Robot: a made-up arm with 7 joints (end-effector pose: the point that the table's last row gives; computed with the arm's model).
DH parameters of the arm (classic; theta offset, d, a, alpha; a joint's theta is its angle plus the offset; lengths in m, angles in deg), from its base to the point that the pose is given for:
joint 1: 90 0.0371 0.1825 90
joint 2: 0 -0.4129 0.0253 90
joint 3: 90 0.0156 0.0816 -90
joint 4: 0 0.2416 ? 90
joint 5: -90 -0.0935 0.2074 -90
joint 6: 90 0.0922 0.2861 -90
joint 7: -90 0.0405 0.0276 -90
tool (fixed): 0 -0.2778 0 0
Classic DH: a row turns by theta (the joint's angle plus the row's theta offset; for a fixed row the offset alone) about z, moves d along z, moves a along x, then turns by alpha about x.
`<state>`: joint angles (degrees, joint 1 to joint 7).
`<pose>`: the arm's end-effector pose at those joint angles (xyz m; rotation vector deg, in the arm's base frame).
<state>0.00 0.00 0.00 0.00 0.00 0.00 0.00</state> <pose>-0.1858 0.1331 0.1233 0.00 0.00 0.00</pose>
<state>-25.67 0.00 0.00 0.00 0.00 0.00 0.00</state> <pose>-0.1098 0.2004 0.1233 0.00 0.00 -25.67</pose>
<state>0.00 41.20 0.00 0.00 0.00 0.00 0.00</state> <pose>-0.1858 0.0886 0.0694 41.20 0.00 0.00</pose>
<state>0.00 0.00 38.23 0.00 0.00 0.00 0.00</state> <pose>-0.2807 0.0086 0.1233 0.00 0.00 -38.23</pose>
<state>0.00 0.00 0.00 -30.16 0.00 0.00 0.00</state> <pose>-0.1544 0.1331 0.0364 0.00 30.16 0.00</pose>
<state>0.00 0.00 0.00 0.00 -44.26 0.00 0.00</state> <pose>-0.3363 0.1693 0.1233 0.00 0.00 44.26</pose>
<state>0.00 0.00 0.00 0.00 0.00 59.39 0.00</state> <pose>-0.1858 0.1458 0.0844 59.39 0.00 0.00</pose>
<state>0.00 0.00 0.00 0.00 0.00 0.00 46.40</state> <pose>0.0068 0.1331 0.2295 0.00 -46.40 0.00</pose>
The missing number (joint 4, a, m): 0.0257
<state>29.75 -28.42 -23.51 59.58 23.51 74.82 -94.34</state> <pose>-0.3341 -0.2756 0.0599 0.70 48.02 108.18</pose>
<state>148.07 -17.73 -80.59 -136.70 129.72 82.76 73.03</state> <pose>-0.3476 -0.3009 0.0406 -82.62 89.40 -84.58</pose>
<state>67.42 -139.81 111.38 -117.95 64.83 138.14 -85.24</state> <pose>-0.3041 -0.3538 -0.0169 91.75 -52.36 66.38</pose>
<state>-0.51 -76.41 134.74 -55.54 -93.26 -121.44 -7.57</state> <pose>-0.5760 0.4356 -0.0072 -130.91 -4.86 -64.23</pose>
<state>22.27 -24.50 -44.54 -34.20 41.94 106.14 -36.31</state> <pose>-0.3034 0.1575 -0.0426 52.89 57.30 15.12</pose>
